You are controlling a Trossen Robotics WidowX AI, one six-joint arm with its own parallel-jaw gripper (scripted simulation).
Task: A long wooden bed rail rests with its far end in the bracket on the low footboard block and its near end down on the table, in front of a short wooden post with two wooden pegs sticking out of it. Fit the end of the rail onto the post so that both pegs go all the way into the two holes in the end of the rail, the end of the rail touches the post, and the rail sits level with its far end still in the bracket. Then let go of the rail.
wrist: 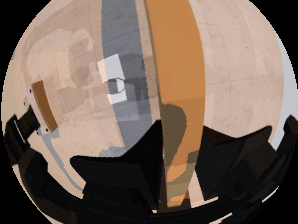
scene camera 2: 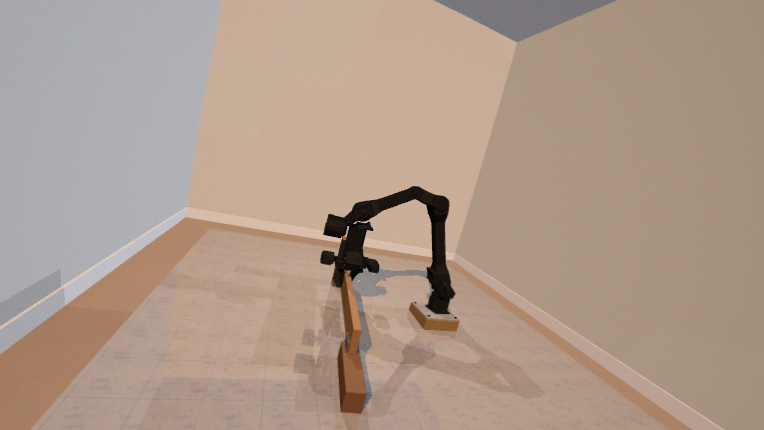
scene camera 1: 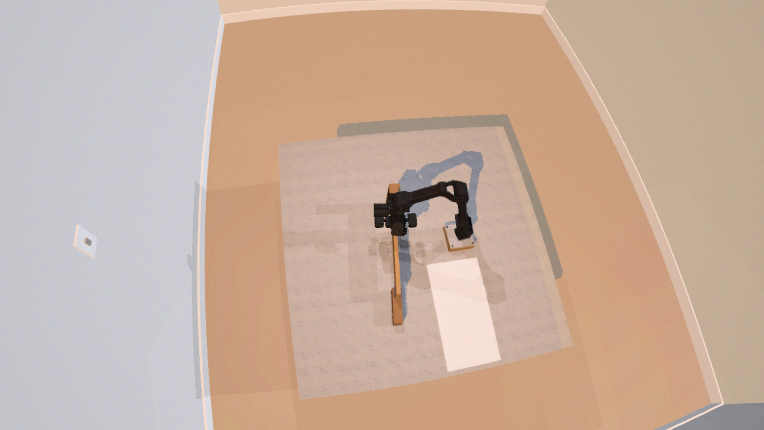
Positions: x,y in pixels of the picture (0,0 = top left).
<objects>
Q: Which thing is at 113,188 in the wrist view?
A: My gripper.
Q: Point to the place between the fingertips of my gripper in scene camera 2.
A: At 344,286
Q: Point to a wooden rail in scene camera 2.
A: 352,325
</objects>
